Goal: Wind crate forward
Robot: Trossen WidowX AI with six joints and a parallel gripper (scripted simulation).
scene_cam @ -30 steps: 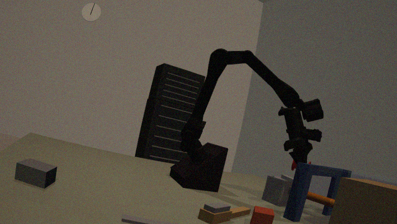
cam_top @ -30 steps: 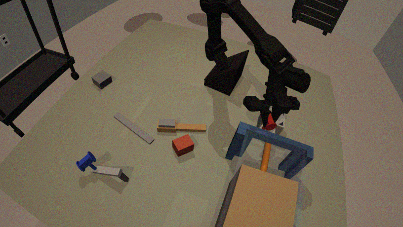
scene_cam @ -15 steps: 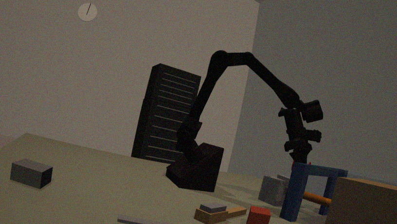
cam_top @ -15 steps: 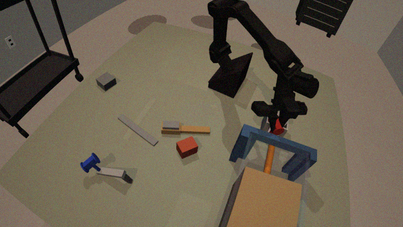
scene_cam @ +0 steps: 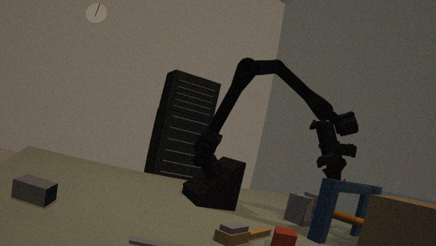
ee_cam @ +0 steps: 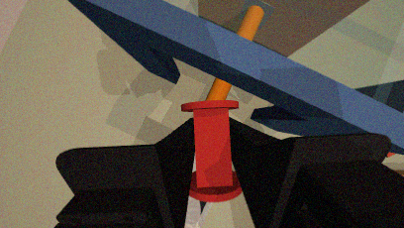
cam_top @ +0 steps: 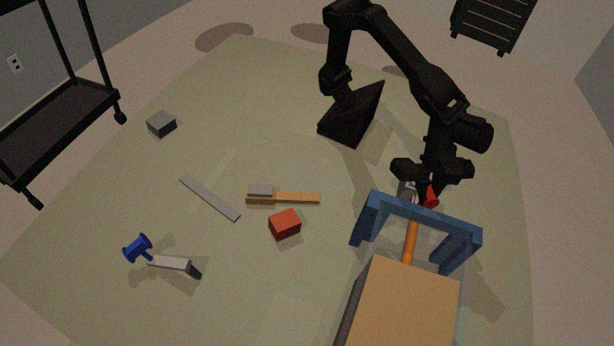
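Right now my gripper tip is 5 cm past the red-knobbed winch handle and 3 cm above it. Also, from my gripper tip: grey winch (13 cm behind, 10 cm below, 1 cm to the right); red knob (1 cm to the right, 1 cm behind); brown crate (31 cm ahead, 9 cm below, 1 cm to the right).
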